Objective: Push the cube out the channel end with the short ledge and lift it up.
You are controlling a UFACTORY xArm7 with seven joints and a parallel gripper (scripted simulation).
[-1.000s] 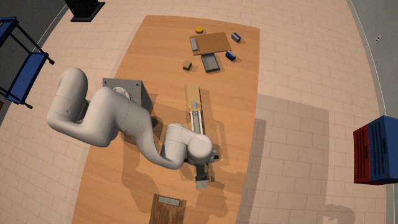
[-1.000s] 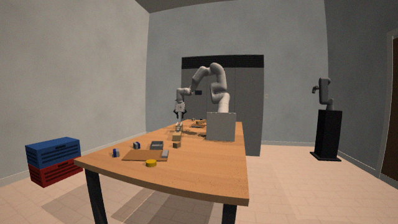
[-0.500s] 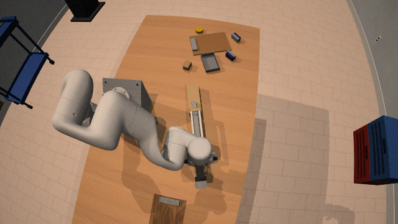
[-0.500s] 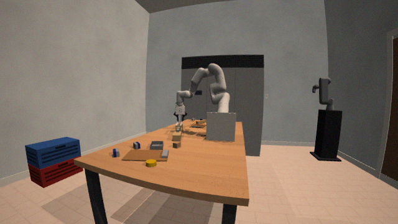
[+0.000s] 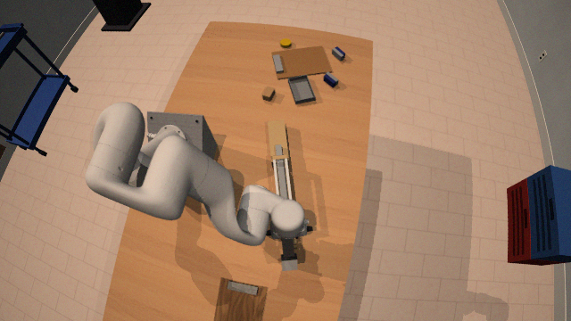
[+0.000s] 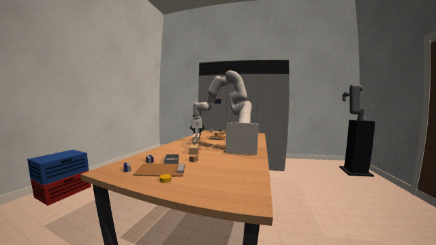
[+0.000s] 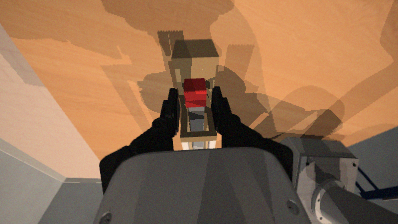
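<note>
Right now my hand is 3 cm above the red cube. Round my hand: grey tray 10 cm behind, 57 cm to the left, 8 cm below; then blue block 1 cm ahead, 82 cm to the left, 7 cm below; then tan block 22 cm behind, 52 cm to the left, 7 cm below.
</note>
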